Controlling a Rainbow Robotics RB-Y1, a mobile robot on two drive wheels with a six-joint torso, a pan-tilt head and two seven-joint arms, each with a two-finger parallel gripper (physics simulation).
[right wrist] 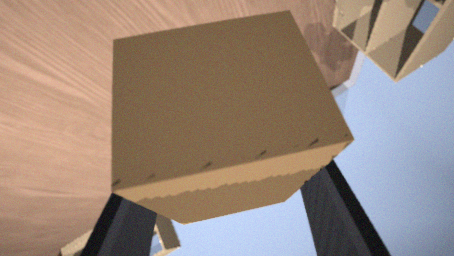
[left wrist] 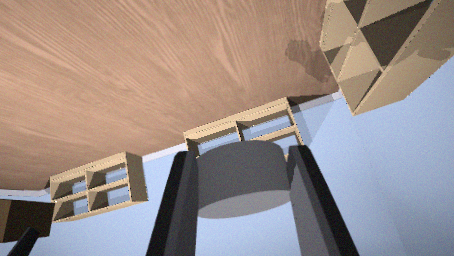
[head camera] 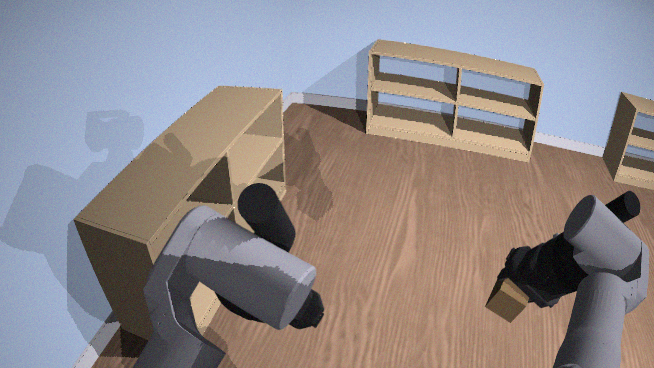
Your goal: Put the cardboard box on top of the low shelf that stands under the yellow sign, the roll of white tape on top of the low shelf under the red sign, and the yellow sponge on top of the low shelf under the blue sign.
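Places are measured from the robot's base along level axes (x ahead, y down, z left), in centimetres.
Where they show: left gripper, fingertip midpoint: (left wrist: 242, 162); right gripper, fingertip midpoint: (right wrist: 228, 157) (left wrist: 13, 223) (head camera: 513, 286).
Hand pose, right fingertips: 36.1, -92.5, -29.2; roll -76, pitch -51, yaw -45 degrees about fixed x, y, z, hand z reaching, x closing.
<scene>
Each offset is from my right fingertips to the centre of the thing, as dx, dy, dz. "spot": to the spot under its first point. Level surfaces: height alone.
My left gripper (left wrist: 242, 162) is shut on the roll of tape {-4.3, -3.8, +36.1} (left wrist: 242, 180), which looks grey in shadow; in the head camera its fingers and the roll are hidden behind the forearm. My right gripper (right wrist: 228, 157) is shut on the brown cardboard box {-0.1, +0.6, +0.1} (head camera: 507, 300) (left wrist: 25, 215) (right wrist: 225, 95), held in the air above the floor. Three low shelves show: one {spot: +118.8, +31.4, +93.2} (head camera: 200, 125) (left wrist: 412, 77) at the left of the head view, one (head camera: 450, 57) (left wrist: 260, 112) at the back, one (head camera: 617, 135) (left wrist: 136, 177) at the right edge, partly cut off. No coloured signs and no yellow sponge show.
The left shelf stands close to my left arm in the head view. A wooden floor {dy +92.4} (head camera: 400, 240) (left wrist: 150, 65) (right wrist: 50, 100) stretches between the shelves. A blue wall (head camera: 310, 35) with a white skirting board (head camera: 325, 100) stands behind them. Part of a shelf (right wrist: 167, 232) shows low in the right wrist view.
</scene>
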